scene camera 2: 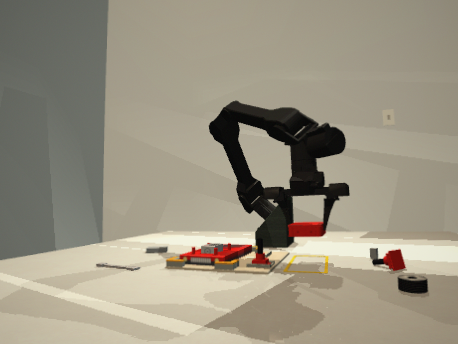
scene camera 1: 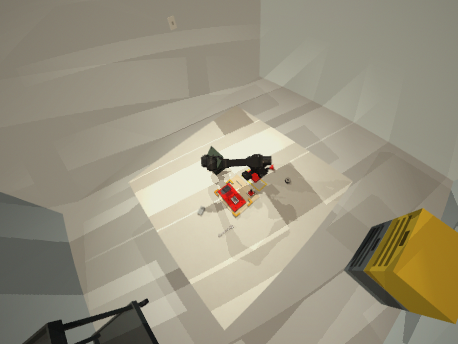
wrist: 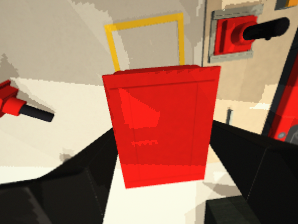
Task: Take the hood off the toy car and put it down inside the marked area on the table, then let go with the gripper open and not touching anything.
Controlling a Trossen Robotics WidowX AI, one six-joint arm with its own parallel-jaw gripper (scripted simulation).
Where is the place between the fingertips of my gripper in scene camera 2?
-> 307,230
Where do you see a red hood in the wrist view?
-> At 162,117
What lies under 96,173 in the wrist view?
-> My gripper.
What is my gripper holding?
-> A red hood.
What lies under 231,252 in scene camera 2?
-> A toy car.
